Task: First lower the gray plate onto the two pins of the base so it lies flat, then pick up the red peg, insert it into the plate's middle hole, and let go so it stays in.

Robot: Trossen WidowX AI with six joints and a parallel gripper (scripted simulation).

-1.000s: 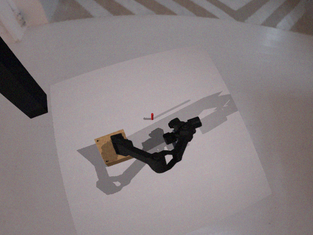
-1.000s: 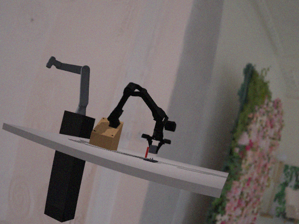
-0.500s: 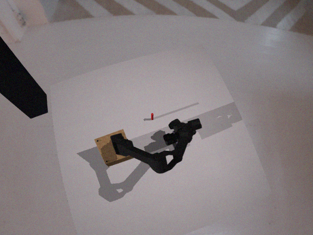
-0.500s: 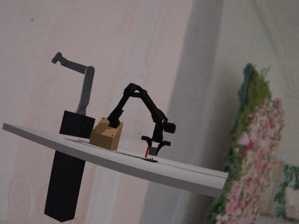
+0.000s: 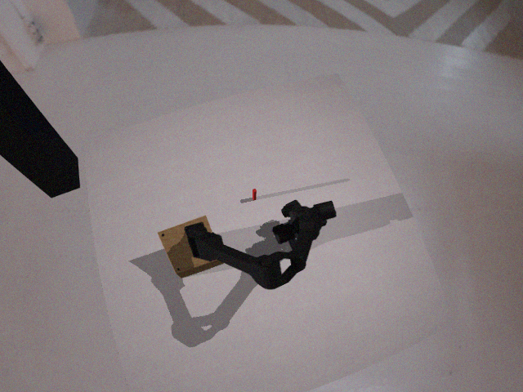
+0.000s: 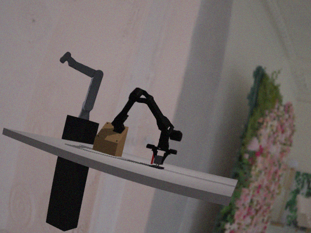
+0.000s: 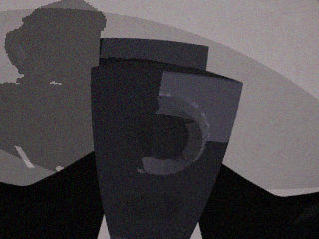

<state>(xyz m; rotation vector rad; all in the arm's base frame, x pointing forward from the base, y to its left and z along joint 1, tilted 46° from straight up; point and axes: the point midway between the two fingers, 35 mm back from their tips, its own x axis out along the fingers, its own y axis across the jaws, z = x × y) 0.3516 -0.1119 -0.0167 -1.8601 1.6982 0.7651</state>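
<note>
The dark base is 20 mm below my gripper tip. Round my gripper tip: red peg 190 mm to the left, 100 mm behind, 10 mm above; then gray plate 30 mm above.
</note>
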